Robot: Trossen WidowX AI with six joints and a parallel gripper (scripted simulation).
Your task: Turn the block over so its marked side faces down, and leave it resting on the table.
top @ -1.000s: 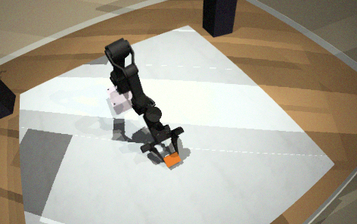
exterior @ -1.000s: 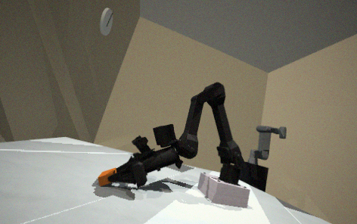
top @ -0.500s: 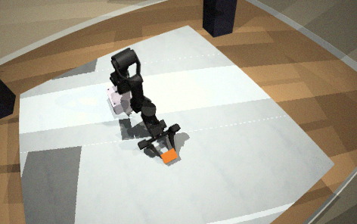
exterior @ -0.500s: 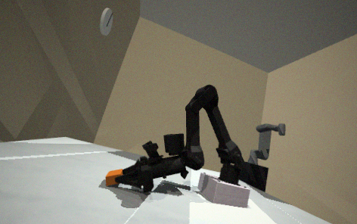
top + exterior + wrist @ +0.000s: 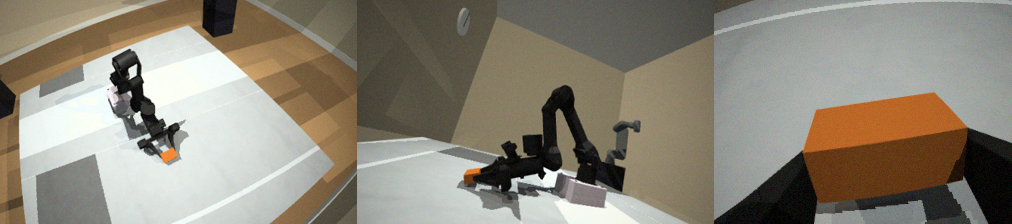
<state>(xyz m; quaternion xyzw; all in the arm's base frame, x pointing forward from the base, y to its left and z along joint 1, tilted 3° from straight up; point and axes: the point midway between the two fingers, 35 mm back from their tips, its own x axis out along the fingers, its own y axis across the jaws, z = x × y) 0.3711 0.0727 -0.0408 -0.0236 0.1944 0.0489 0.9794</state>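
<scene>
Right now my gripper tip is 1 cm above the orange block.
</scene>
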